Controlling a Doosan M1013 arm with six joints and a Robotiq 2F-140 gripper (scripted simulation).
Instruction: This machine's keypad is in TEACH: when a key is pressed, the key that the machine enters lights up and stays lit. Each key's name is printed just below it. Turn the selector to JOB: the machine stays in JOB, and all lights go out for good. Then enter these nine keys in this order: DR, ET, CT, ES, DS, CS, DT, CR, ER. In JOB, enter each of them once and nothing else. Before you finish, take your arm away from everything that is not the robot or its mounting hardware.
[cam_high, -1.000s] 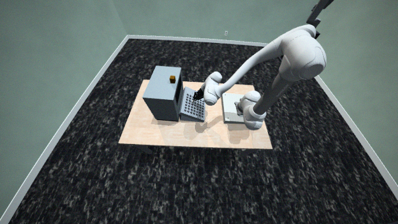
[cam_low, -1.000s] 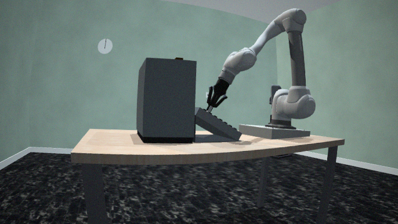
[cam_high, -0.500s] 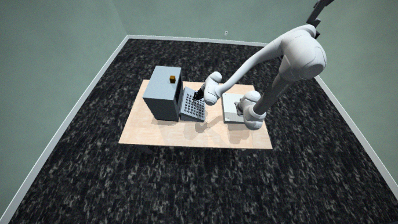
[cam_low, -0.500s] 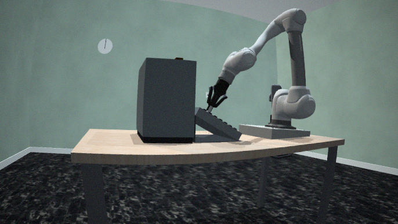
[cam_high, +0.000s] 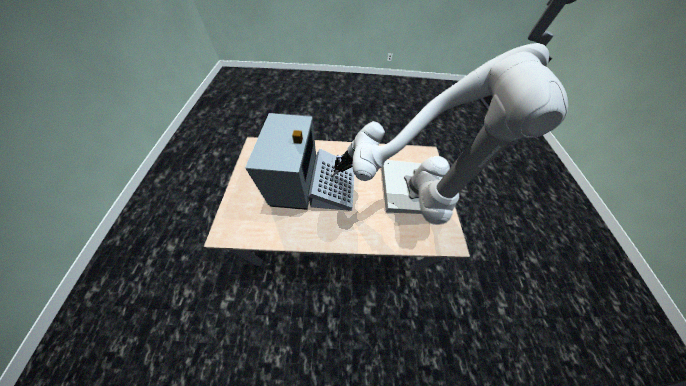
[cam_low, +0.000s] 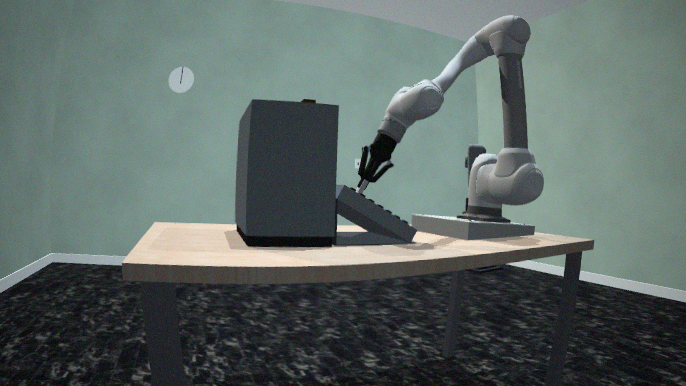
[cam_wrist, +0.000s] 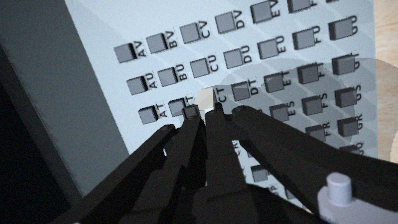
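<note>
The key lies 70 mm to the left of my hand and 50 mm below it. Also, from my hand: selector knob (30 mm behind, 130 mm to the right, 40 mm below); then sloped keypad (10 mm ahead, 20 mm to the right, 90 mm below).
</note>
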